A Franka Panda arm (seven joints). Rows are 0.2 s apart.
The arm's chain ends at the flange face. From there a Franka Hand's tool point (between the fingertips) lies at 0.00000 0.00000 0.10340 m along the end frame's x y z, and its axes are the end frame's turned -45 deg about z.
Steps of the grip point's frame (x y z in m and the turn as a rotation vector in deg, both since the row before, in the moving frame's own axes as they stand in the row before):
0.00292 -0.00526 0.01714 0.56 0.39 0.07
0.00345 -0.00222 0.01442 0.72 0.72 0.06
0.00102 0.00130 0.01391 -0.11 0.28 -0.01
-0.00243 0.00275 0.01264 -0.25 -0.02 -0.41
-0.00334 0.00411 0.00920 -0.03 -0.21 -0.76
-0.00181 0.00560 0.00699 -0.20 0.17 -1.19
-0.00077 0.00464 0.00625 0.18 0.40 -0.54
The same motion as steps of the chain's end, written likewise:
-0.00144 -0.00457 0.01715 0.67 -0.12 0.07
0.00087 -0.00217 0.01444 1.02 0.00 0.06
0.00114 0.00041 0.01391 0.12 0.28 -0.01
-0.00007 0.00332 0.01264 -0.19 0.16 -0.41
0.00077 0.00496 0.00920 -0.17 -0.13 -0.76
0.00221 0.00521 0.00699 -0.02 0.26 -1.19
0.00246 0.00457 0.00625 0.41 0.16 -0.54

